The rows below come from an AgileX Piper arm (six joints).
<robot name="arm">
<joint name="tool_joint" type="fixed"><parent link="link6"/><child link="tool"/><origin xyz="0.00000 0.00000 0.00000" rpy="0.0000 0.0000 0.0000"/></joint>
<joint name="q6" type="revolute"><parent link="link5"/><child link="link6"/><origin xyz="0.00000 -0.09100 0.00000" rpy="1.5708 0.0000 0.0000"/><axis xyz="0 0 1"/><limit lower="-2.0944" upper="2.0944"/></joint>
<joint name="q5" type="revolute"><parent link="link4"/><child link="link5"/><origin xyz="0.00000 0.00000 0.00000" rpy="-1.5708 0.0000 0.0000"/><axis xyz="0 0 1"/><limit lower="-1.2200" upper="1.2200"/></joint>
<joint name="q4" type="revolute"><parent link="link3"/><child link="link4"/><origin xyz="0.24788 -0.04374 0.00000" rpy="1.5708 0.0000 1.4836"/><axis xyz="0 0 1"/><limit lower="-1.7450" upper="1.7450"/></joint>
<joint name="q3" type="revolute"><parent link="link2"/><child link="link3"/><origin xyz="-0.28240 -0.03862 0.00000" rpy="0.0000 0.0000 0.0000"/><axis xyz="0 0 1"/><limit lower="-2.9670" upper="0.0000"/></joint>
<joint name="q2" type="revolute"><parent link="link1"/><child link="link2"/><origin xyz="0.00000 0.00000 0.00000" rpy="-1.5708 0.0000 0.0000"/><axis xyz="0 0 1"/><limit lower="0.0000" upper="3.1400"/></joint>
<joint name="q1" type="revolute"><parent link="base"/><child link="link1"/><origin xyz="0.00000 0.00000 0.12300" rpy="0.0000 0.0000 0.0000"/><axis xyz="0 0 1"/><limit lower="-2.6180" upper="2.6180"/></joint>
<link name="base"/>
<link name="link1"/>
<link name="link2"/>
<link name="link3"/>
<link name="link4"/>
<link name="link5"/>
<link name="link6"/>
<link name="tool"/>
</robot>
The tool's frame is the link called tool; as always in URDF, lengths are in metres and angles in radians.
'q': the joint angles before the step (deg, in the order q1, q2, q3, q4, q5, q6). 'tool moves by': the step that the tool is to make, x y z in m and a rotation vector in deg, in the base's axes. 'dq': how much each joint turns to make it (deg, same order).
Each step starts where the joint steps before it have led.
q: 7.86, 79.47, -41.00, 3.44, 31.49, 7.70
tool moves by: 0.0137, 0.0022, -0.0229, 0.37, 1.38, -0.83
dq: 0.01, 5.86, 0.00, 0.88, -4.56, 0.08
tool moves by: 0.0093, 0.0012, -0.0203, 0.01, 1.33, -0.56
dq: 0.00, 4.86, 0.01, 0.51, -3.57, 0.01
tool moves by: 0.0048, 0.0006, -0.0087, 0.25, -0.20, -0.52
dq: -0.02, 2.15, -0.01, 0.55, -2.38, -0.04
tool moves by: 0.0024, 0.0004, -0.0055, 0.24, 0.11, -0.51
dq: 0.00, 1.30, 0.00, 0.43, -1.24, 0.13
